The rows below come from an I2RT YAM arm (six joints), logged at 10 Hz.
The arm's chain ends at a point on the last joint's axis. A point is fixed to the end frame.
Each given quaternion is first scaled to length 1.
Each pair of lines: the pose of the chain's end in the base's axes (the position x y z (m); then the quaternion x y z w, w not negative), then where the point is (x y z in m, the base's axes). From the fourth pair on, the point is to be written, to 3 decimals.
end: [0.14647, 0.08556, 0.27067, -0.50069, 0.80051, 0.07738, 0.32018]
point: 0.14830 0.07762 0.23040
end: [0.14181, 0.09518, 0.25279, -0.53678, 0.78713, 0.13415, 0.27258]
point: 0.13969 0.08812 0.21237
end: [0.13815, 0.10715, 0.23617, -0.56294, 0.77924, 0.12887, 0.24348]
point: 0.13532 0.09788 0.19624
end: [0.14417, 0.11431, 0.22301, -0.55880, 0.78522, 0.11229, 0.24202]
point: 0.142 0.104 0.183
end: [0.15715, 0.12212, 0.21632, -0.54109, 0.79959, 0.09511, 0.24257]
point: 0.154 0.111 0.177
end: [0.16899, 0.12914, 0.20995, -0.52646, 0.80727, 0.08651, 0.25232]
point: 0.167 0.118 0.170
